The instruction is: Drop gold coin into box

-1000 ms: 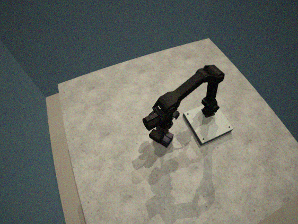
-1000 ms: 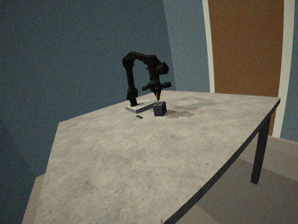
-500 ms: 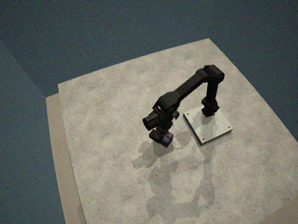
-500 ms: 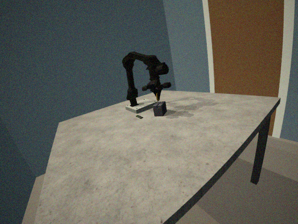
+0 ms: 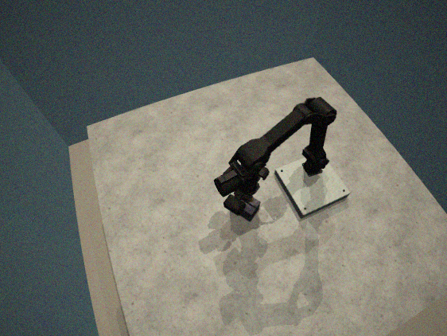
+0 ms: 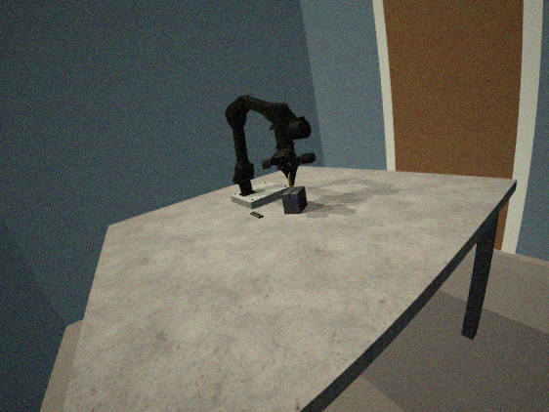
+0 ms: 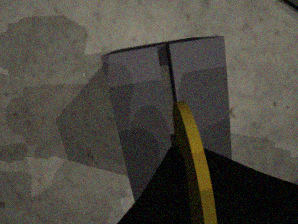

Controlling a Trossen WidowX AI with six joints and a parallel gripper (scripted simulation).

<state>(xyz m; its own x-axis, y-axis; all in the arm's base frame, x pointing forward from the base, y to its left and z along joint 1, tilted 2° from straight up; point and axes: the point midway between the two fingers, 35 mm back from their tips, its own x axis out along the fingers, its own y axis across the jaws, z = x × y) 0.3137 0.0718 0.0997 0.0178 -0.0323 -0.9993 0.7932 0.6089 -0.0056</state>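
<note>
Now: the gold coin 2 cm above my gripper tip.
</note>
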